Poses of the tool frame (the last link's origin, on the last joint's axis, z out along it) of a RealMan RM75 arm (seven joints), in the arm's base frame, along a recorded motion.
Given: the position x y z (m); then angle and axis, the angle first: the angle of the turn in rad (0 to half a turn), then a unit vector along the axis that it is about.
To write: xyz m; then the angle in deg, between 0 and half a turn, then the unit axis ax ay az. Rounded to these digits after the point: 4 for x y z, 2 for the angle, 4 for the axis.
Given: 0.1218 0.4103 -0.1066 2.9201 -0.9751 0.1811 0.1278
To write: 0.1218 0.4103 -0.1066 167.31 -0.9751 0.1811 0.1278
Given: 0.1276 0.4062 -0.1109 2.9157 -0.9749 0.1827 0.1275
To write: 0.1276 0.4062 -0.1109 167.06 -0.9749 0.1827 0.1275
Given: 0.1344 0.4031 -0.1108 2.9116 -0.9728 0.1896 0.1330
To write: 0.1344 0.4031 -0.1108 166.82 -0.9728 0.1896 0.1330
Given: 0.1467 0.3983 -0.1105 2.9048 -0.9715 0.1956 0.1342
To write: 0.1467 0.3983 -0.1105 166.43 -0.9715 0.1956 0.1342
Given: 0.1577 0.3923 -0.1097 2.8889 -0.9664 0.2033 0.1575
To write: 0.1577 0.3923 -0.1097 165.52 -0.9664 0.2033 0.1575
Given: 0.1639 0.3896 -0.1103 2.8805 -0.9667 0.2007 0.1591
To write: 0.1639 0.3896 -0.1103 165.04 -0.9667 0.2007 0.1591
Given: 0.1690 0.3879 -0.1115 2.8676 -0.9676 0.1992 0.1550
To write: 0.1690 0.3879 -0.1115 164.30 -0.9676 0.1992 0.1550
